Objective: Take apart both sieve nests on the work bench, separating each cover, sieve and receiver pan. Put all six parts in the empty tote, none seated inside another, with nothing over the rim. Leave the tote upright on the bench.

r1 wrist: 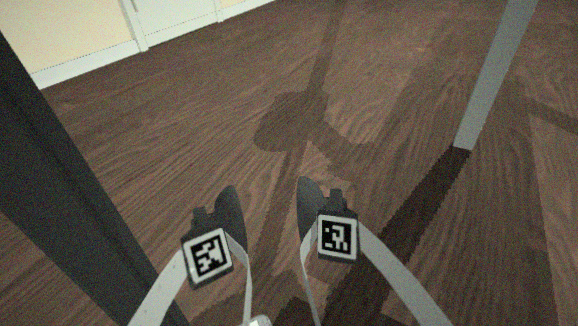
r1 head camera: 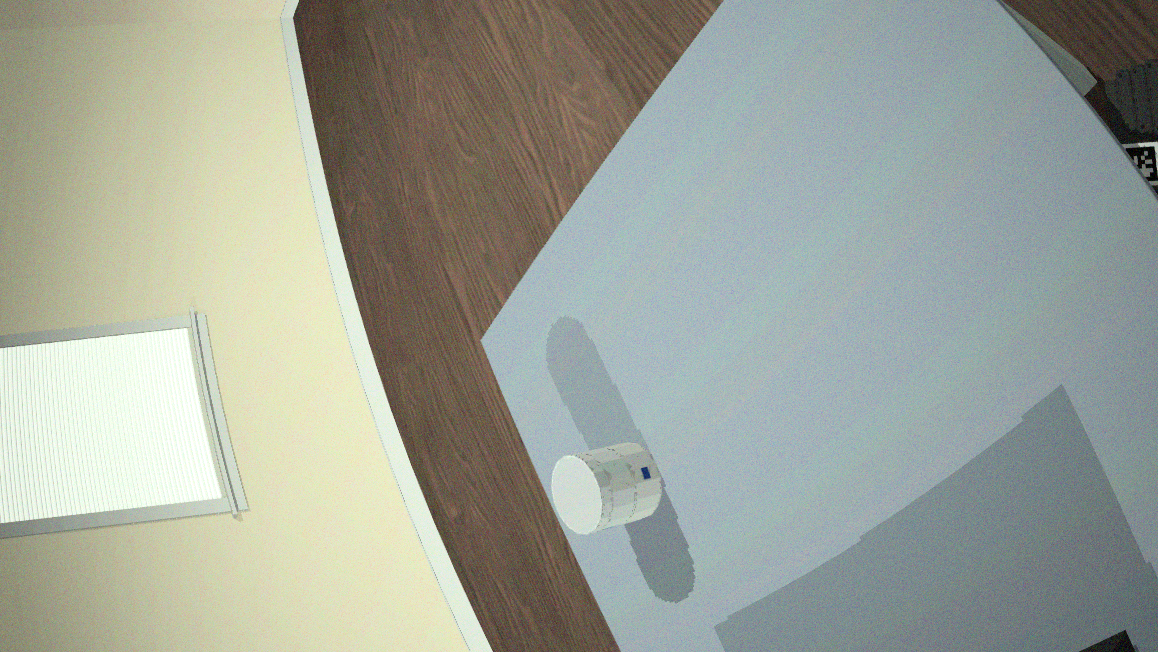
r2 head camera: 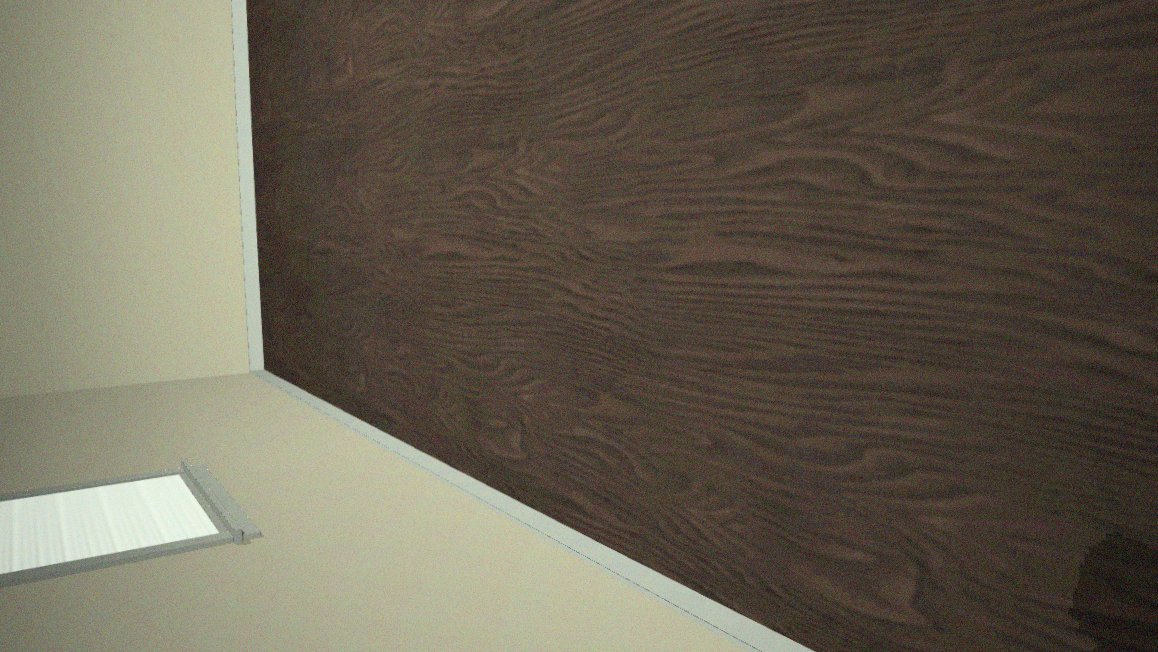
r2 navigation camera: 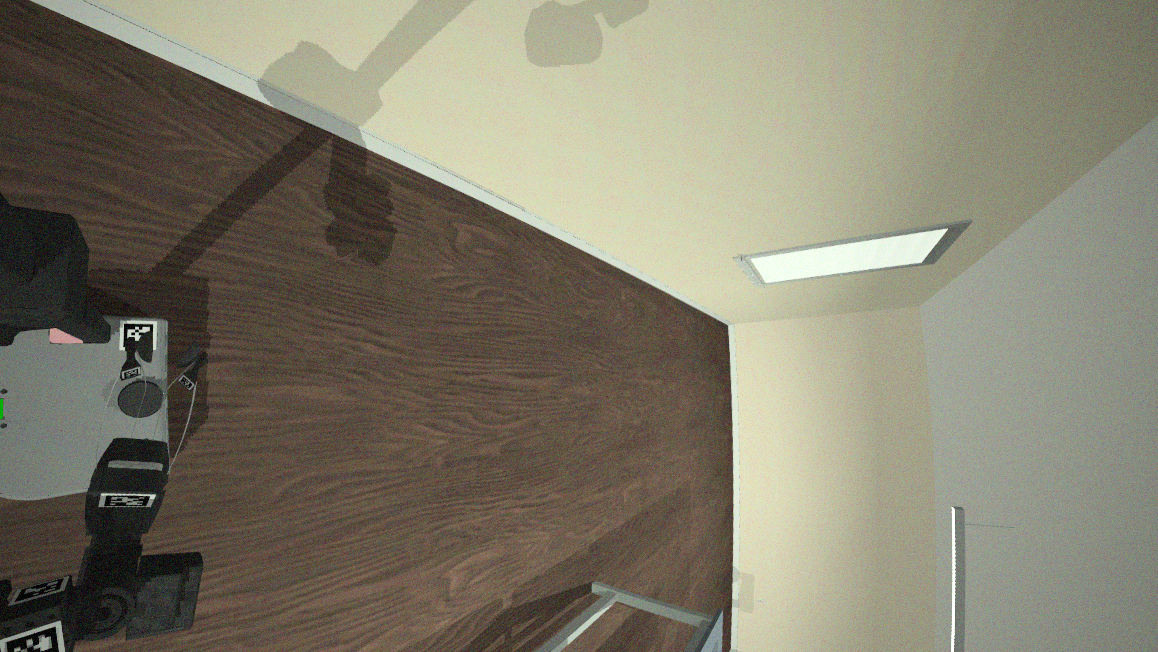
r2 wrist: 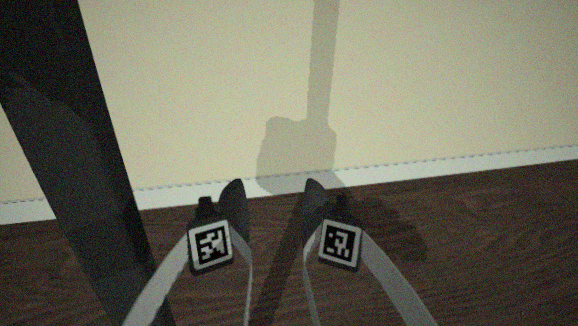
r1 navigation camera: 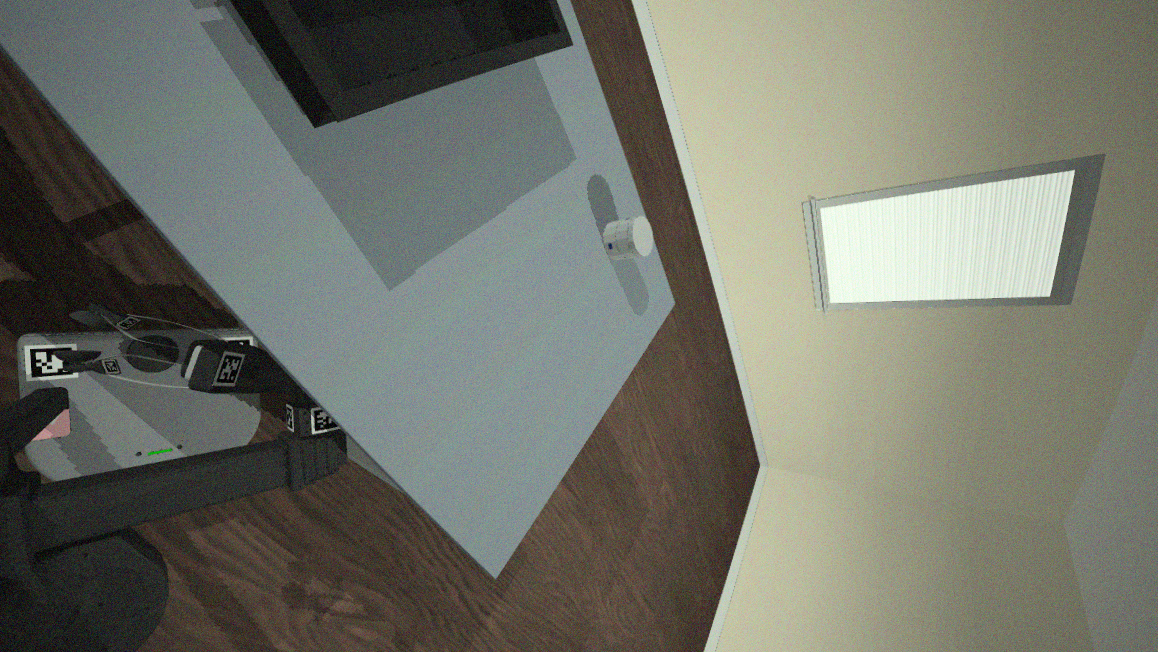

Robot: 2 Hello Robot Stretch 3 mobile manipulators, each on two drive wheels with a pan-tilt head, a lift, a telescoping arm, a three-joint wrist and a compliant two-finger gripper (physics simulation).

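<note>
One sieve nest (r1 head camera: 615,488) (r1 navigation camera: 628,237), a short white cylinder with a small blue mark, stands stacked near the edge of the blue-grey work bench (r1 head camera: 810,283) (r1 navigation camera: 453,404). The black tote (r1 head camera: 1118,643) (r1 navigation camera: 453,72) stands upright on the bench, cut off by the frame in both views. The second nest does not show. The r1 gripper (r1 navigation camera: 87,336) (r1 wrist: 270,210) is open and empty, beside the bench over its own base, away from the nest. The r2 gripper (r2 navigation camera: 166,353) (r2 wrist: 274,208) is open and empty over its own base, away from the bench.
A grey bench leg (r1 wrist: 495,75) stands to the right of the r1 gripper. In the r2 navigation view, part of the bench frame (r2 navigation camera: 656,603) shows at the bottom. A wall with a white skirting (r2 wrist: 450,162) is in front of the r2 gripper.
</note>
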